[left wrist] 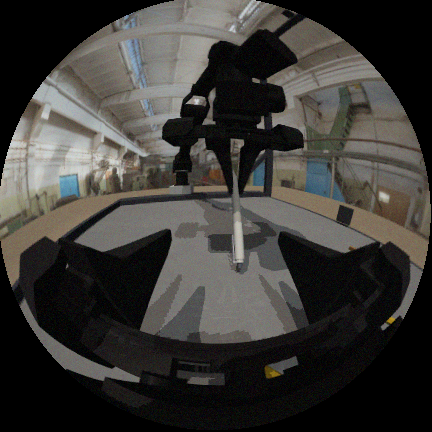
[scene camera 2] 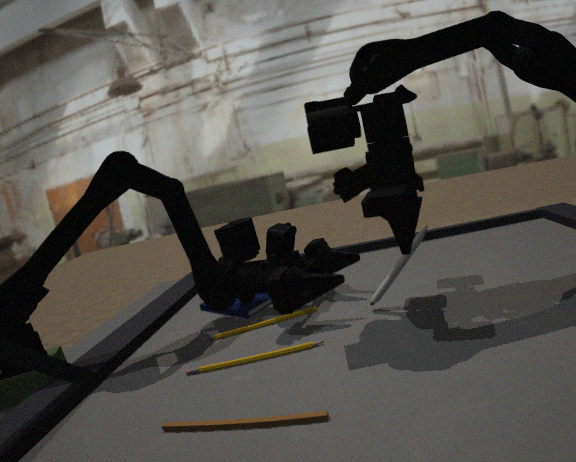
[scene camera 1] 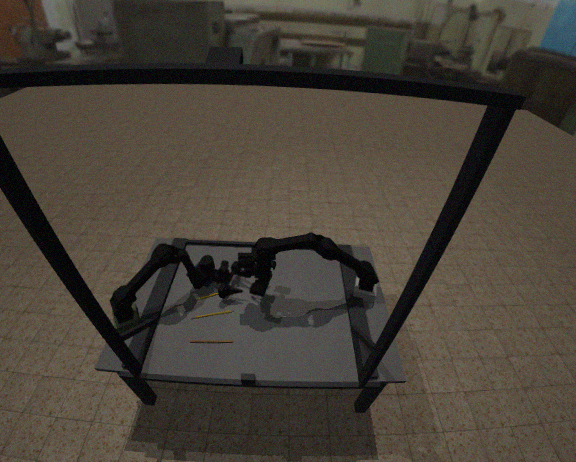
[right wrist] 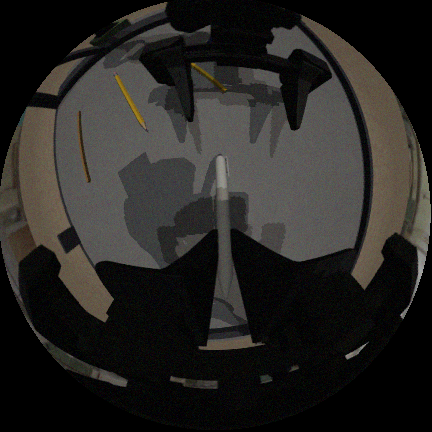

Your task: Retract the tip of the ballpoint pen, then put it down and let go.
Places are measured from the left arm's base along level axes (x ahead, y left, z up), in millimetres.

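Pixels of known places: left gripper, fingertip midpoint: (left wrist: 226, 236) (scene camera 2: 352, 266) (scene camera 1: 246, 283) (right wrist: 245, 120); right gripper, fingertip midpoint: (left wrist: 235, 193) (scene camera 2: 406, 252) (right wrist: 223, 234); left arm's base, link origin: (scene camera 1: 125, 315); right arm's base, link origin: (left wrist: 181, 184) (scene camera 1: 366, 285).
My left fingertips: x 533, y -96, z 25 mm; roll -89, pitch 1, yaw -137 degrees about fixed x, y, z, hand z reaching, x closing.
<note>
Ahead of a thing's pixels: the offset from my left fingertips to its middle.
The grey-white ballpoint pen @[dx +39, dy -66, dz +0 mm] (scene camera 2: 392, 276) (left wrist: 238, 245) (right wrist: 223, 210) is slanted above the table. Its thick clip end, with a small dark button, points down toward the left gripper; the narrow tip end points up. My right gripper (scene camera 2: 407, 251) (left wrist: 235, 193) (right wrist: 223, 234) points down and is shut on the pen's barrel. My left gripper (scene camera 2: 351, 268) (left wrist: 226, 236) (right wrist: 245, 120) is open and empty, low and nearly level over the table, its fingers facing the pen from the left in scene camera 2. The pen's button end is beyond its fingertips, not touching them. Whether the writing point is out is too small to tell.
A yellow pencil @[dx -150, dy +57, dz -62 mm] (scene camera 2: 265, 323) (right wrist: 209, 77) lies below the left gripper, with another yellow pencil @[dx -188, dy -43, dz -62 mm] (scene camera 2: 255, 357) (right wrist: 131, 102) nearer the front. An orange stick @[dx -238, dy -165, dz -62 mm] (scene camera 1: 211, 342) (scene camera 2: 245, 422) (right wrist: 83, 150) lies farther forward. A blue book (scene camera 2: 220, 307) is partly hidden under the left arm.
</note>
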